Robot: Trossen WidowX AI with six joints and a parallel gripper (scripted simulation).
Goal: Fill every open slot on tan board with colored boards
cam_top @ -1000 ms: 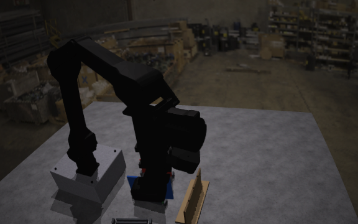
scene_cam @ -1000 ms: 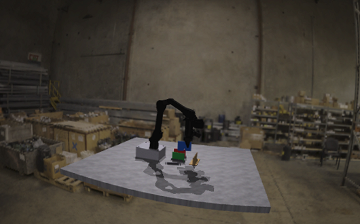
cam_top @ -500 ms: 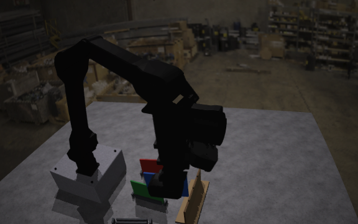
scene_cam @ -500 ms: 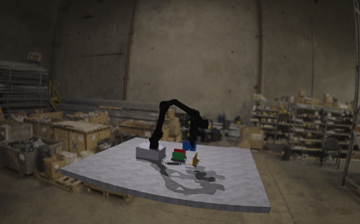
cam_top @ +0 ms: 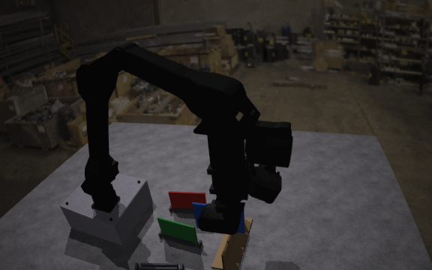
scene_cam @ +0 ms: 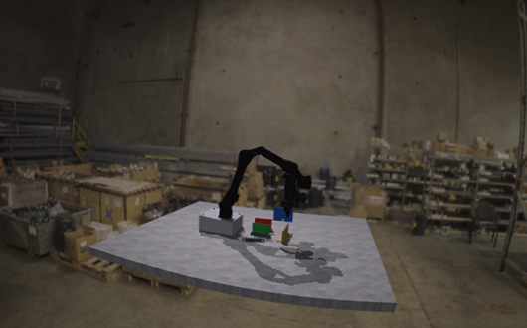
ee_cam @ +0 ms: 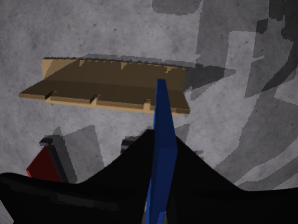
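Now: the green board 140 mm behind my gripper tip, 40 mm to the left of it and 110 mm below it. Also, from my gripper tip: blue board (20 mm behind); then tan board (10 mm behind, 60 mm to the left, 110 mm below); then red board (150 mm behind, 160 mm to the left, 110 mm below).
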